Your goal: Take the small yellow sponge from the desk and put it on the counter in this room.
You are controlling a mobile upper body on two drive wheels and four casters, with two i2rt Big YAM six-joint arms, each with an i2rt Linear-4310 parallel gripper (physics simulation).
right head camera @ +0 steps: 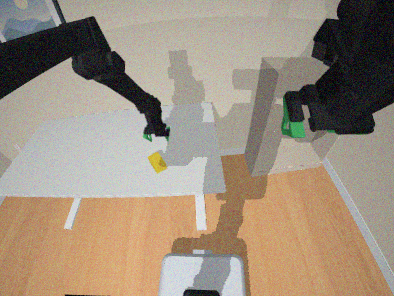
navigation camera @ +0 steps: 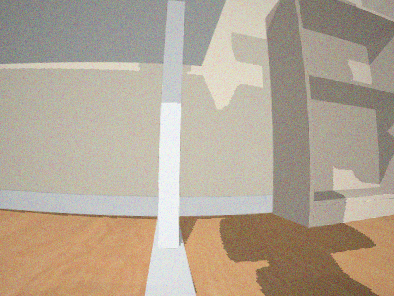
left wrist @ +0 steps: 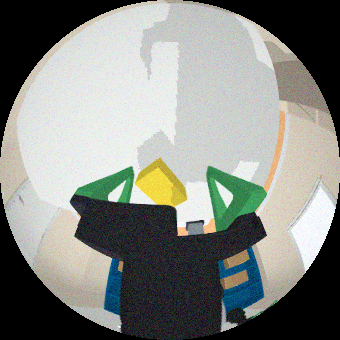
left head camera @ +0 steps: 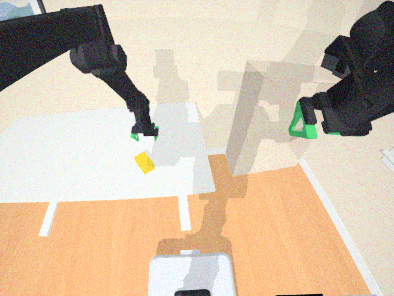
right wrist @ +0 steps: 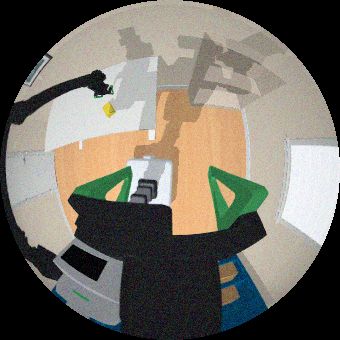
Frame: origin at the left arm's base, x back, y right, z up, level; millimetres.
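Where they show: left gripper, fingertip midpoint: [right head camera: 159, 140] [left wrist: 169, 170] [left head camera: 147, 140] [right wrist: 107, 94]; right gripper, fingertip midpoint: [right head camera: 305, 129] [left head camera: 308, 131] [right wrist: 169, 169].
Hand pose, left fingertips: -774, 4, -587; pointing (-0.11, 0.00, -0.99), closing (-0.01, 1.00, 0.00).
Note:
Things, the pixels of their top centre, and the offset from my left fingertips, as dx, dy, dz. "spot": a spot on its surface instead. Level surfaces: height alone.
- small yellow sponge at its top centre: [left wrist: 161, 192] [left head camera: 143, 160] [right head camera: 156, 159] [right wrist: 106, 108] +85, -16, -57
- white desk at its surface level: dz -102
- white desk leg at a spot on its surface: [navigation camera: 170, 175] spot: -89, +181, -617
The small yellow sponge [left head camera: 144, 162] [right head camera: 157, 162] [left wrist: 159, 184] [right wrist: 108, 110] lies on the white desk [left head camera: 75, 160] [right head camera: 90, 160] [left wrist: 90, 100] [right wrist: 70, 120], turned at an angle. My left gripper [left head camera: 145, 137] [right head camera: 158, 137] [left wrist: 169, 170] [right wrist: 107, 94] is open and empty above the desk. It is apart from the sponge; in the left wrist view the sponge shows nearer the left finger. My right gripper [left head camera: 320, 134] [right head camera: 314, 133] [right wrist: 169, 169] is open and empty, away from the desk. I cannot identify the counter in these views.
A beige shelf unit [left head camera: 244, 120] [right head camera: 262, 115] [right wrist: 198, 80] [navigation camera: 291, 125] stands right of the desk by the wall. A white desk leg [navigation camera: 170, 175] rises in the navigation view. My light grey base [left head camera: 165, 275] [right head camera: 175, 275] shows on the wood floor in front of the desk.

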